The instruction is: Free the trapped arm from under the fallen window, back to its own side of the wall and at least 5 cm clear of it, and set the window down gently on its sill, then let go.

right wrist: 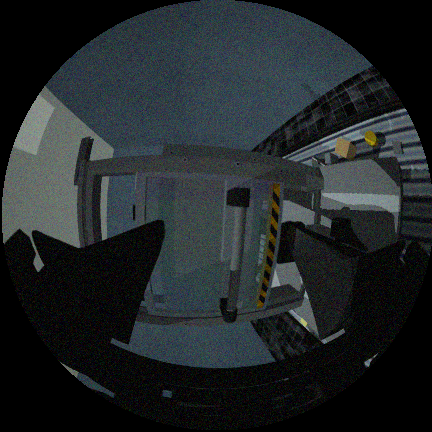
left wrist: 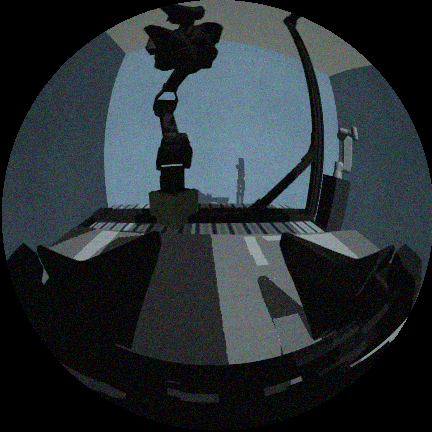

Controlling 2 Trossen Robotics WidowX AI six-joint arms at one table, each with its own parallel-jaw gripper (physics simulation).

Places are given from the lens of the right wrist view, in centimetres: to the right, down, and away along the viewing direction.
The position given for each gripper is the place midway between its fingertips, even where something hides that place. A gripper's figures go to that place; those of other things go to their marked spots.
right gripper (right wrist: 228, 229): 1, 1, 10
window (right wrist: 218, 256): 0, 8, 31
